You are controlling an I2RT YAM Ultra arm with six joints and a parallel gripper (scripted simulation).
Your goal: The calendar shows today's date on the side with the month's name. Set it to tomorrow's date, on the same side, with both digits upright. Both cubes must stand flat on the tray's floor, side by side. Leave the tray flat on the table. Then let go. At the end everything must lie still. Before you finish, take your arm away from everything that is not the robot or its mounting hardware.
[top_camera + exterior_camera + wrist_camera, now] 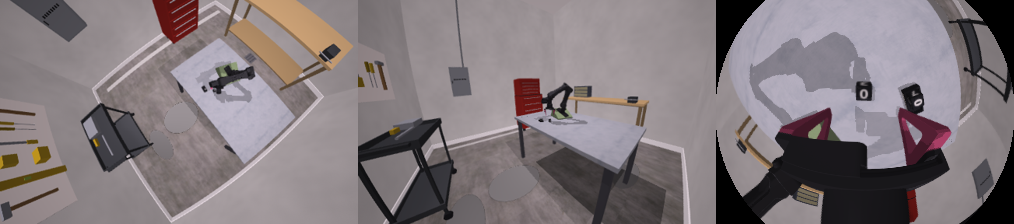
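Right now the black calendar cube is 8 cm below my hand.
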